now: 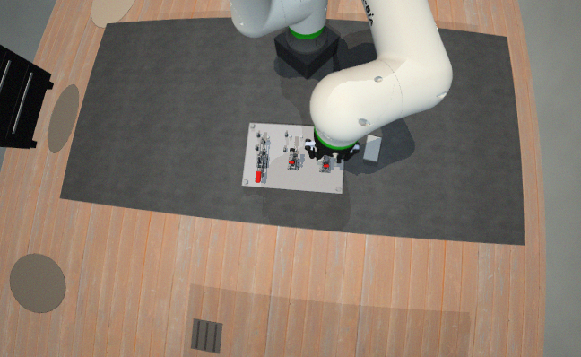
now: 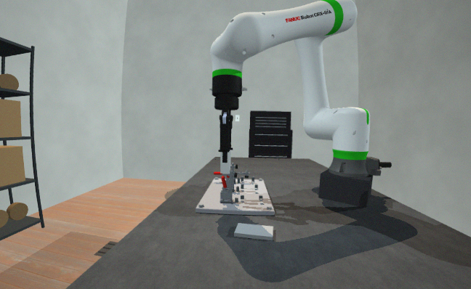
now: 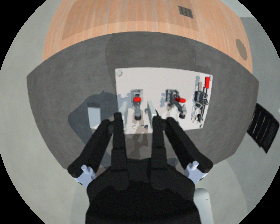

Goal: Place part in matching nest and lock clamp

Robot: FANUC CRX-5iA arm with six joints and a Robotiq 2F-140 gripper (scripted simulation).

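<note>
Now: hand 100 mm past the flat grey block, 160 mm to the right of it and 140 mm above it. From my hand the other things lie so: fixture plate 30 mm behind, 110 mm to the right, 140 mm below.
</note>
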